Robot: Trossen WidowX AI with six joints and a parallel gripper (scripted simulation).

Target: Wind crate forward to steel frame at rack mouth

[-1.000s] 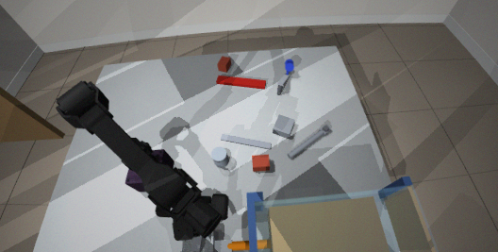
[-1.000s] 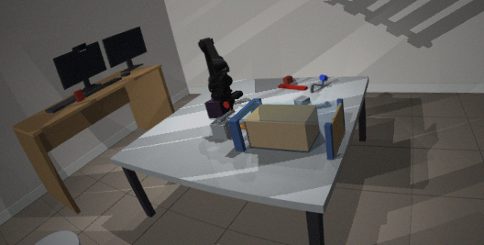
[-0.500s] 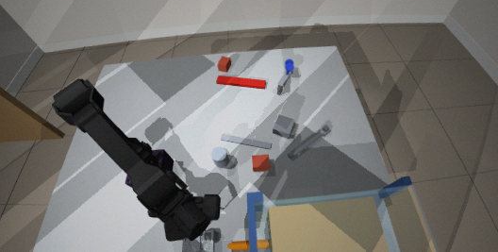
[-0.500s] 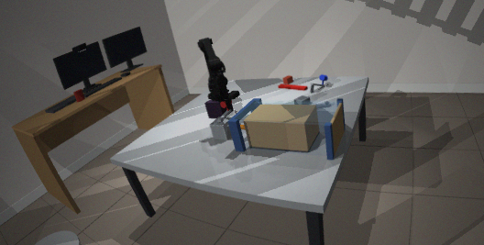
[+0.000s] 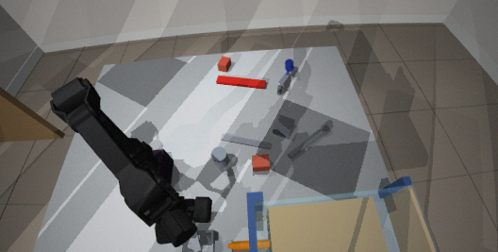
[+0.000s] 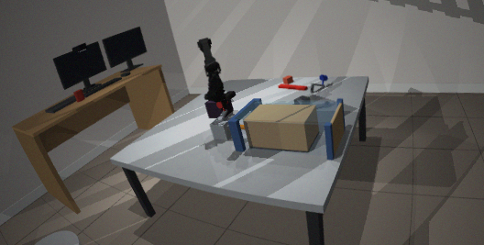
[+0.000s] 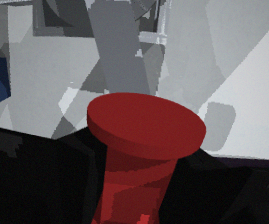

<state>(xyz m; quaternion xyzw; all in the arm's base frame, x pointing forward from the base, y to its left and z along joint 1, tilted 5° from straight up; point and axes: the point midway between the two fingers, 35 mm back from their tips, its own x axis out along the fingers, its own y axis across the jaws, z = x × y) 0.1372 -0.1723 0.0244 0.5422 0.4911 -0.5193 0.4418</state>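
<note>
Right now my gripper tip is 1 cm short of the red-knobbed handle, 3 cm to the left of it and 1 cm above it. From my gripper tip the other things lie so: grey winch (1 cm ahead, 10 cm to the right, 8 cm below); red knob (2 cm above); blue steel frame (19 cm ahead, 10 cm to the right, 1 cm below).
</note>
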